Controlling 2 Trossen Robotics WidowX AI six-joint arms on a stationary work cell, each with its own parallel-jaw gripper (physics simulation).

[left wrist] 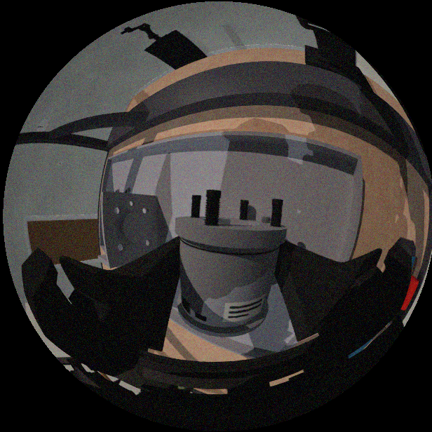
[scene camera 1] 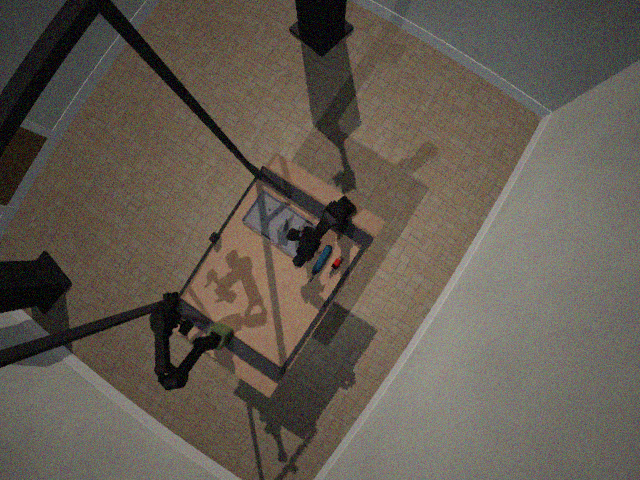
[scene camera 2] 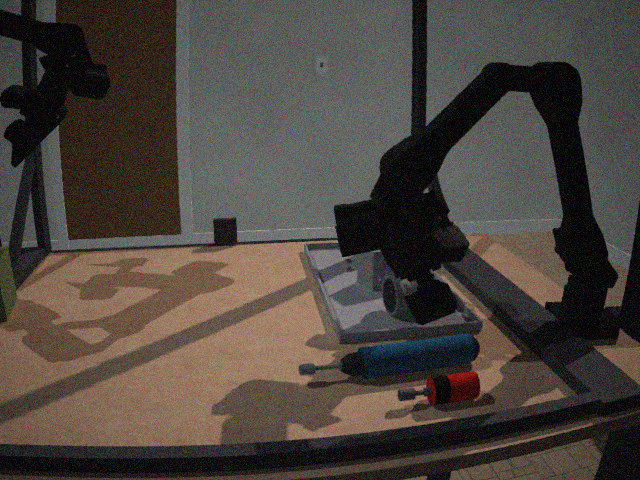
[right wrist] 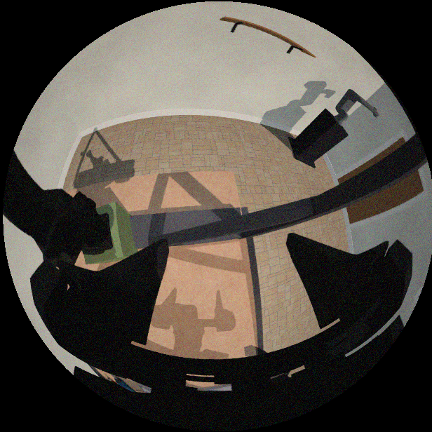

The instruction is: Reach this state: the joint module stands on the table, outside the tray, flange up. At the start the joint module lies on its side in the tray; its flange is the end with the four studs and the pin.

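The grey joint module lies on its side in the grey tray. In the left wrist view its flange, with black studs, points toward the top of the picture; in scene camera 2 its other end faces left and the flange is hidden behind the gripper. My left gripper is shut on the module's body, one finger against each side, low at the tray. My right gripper is open and empty, high above the far left of the table in scene camera 2.
A grey bracket with holes stands in the tray beside the module. A blue tool and a shorter red tool lie in front of the tray. A green block is by the right arm's base.
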